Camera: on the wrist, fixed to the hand. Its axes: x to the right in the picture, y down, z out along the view.
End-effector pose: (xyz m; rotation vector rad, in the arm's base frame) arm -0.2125 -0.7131 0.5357 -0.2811 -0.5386 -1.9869
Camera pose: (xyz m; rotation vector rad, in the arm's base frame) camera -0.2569 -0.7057 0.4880 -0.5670 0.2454 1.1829
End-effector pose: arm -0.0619 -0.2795 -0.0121 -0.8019 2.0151 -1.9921
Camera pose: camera -0.0628 -0.2424 0.0419 1.4710 0.5388 0.3398
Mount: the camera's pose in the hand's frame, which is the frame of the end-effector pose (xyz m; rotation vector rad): -0.0054 -0.0542 -0.0365 0.0396 0.1446 -3.0410
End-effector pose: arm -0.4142 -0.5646 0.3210 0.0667 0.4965 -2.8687
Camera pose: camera -0.4213 -0.5015 0.3048 0.2416 -0.0476 0.3278
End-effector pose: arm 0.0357 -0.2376 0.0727 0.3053 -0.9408 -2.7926
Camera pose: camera 0.0444 -0.2149 0.0118 -0.7529 -0.1627 0.2584
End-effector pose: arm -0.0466 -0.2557 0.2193 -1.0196 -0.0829 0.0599
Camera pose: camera -0.0478 -0.3155 0.2463 0.0775 -1.3372 -2.6658
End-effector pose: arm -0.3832 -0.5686 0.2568 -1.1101 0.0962 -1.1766
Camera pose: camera -0.4438 -0.5853 0.2755 0.0803 1.1362 1.7932
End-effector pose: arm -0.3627 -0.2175 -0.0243 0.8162 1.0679 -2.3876
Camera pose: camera -0.3766 -0.1547 -0.0114 0.6786 -0.6457 0.4851
